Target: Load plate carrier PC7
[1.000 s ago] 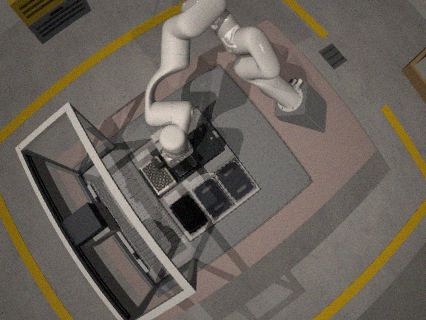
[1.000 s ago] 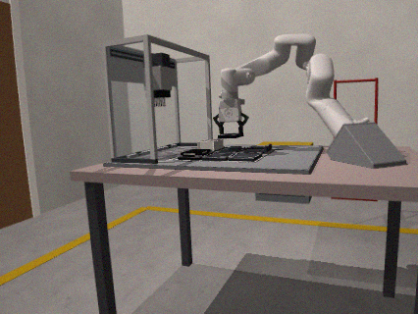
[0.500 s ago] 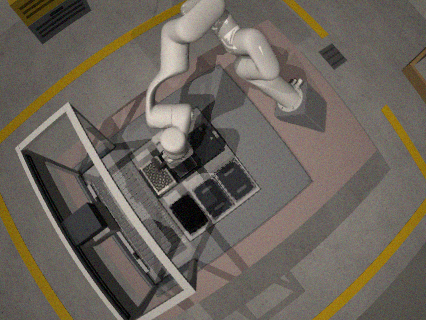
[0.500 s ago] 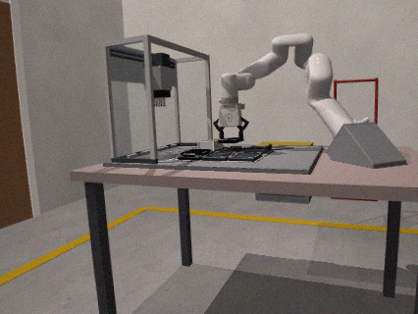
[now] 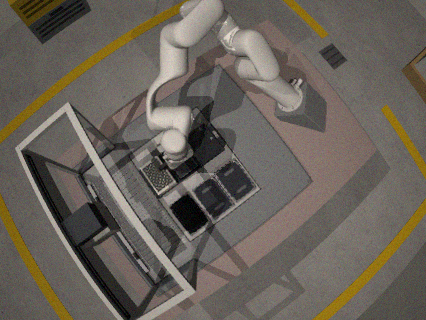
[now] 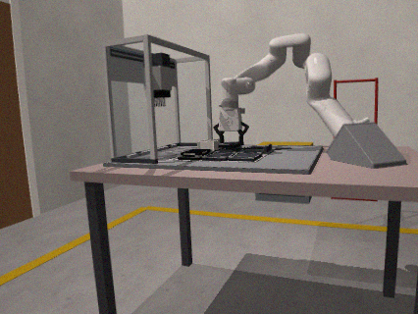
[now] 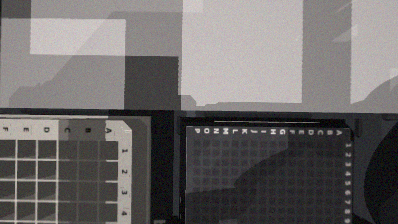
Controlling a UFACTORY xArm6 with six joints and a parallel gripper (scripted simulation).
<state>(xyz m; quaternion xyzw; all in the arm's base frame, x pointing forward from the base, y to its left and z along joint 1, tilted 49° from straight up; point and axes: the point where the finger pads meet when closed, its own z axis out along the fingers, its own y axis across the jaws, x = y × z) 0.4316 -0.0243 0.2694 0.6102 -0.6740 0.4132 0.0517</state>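
Right now my hand is 3 cm above the plate carrier PC7. Also, from my hand: black 96-well plate (14 cm ahead, 15 cm to the left, 2 cm below); then pale well plate (10 cm ahead, 3 cm to the right, 1 cm below); then A1 mark (2 cm behind, 14 cm to the left, 3 cm below).
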